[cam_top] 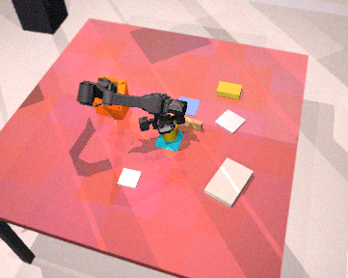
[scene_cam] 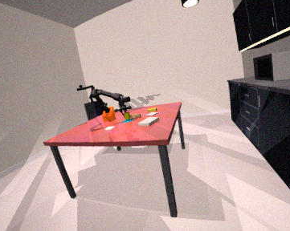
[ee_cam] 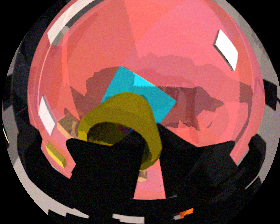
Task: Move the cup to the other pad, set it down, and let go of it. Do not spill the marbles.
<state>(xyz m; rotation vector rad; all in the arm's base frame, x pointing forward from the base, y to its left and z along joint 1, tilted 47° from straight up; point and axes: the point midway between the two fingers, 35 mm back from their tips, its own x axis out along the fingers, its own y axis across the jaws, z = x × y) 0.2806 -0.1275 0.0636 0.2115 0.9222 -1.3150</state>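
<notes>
Right now my gripper tip is 40 mm short of the wooden bar, 120 mm to the right of it and 40 mm above it. Round my gripper tip: yellow cup: 20 mm ahead, 10 mm to the left; pale blue pad: 50 mm ahead, 230 mm to the left, 60 mm below; small white tile: 80 mm behind, 220 mm to the right, 50 mm below.
</notes>
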